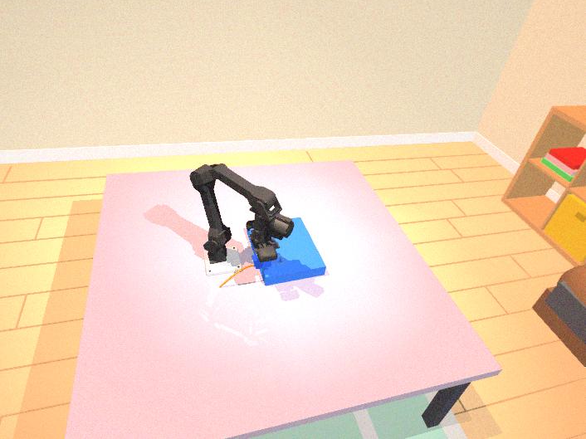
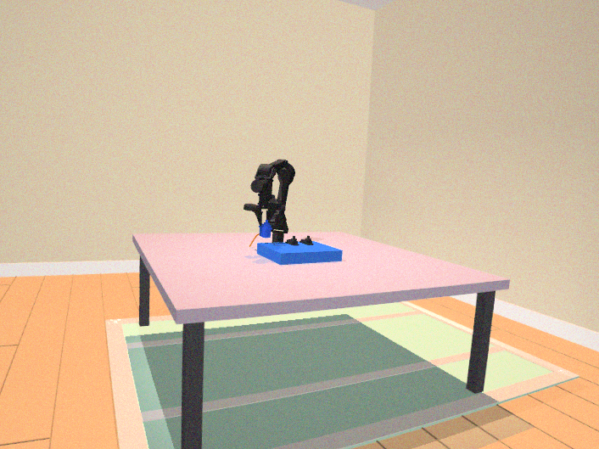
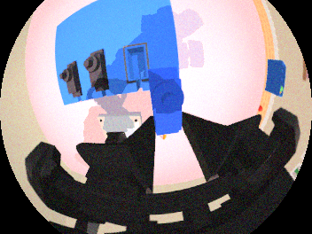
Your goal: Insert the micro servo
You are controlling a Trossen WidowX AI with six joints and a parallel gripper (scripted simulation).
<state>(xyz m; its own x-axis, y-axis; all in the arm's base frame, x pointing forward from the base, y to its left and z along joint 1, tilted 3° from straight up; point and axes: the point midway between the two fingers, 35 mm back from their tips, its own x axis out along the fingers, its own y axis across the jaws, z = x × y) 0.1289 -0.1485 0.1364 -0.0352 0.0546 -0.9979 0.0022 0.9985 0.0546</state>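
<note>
My gripper tip is 18 cm short of the robot deck, 11 cm to the right of it and 10 cm above it.
</note>
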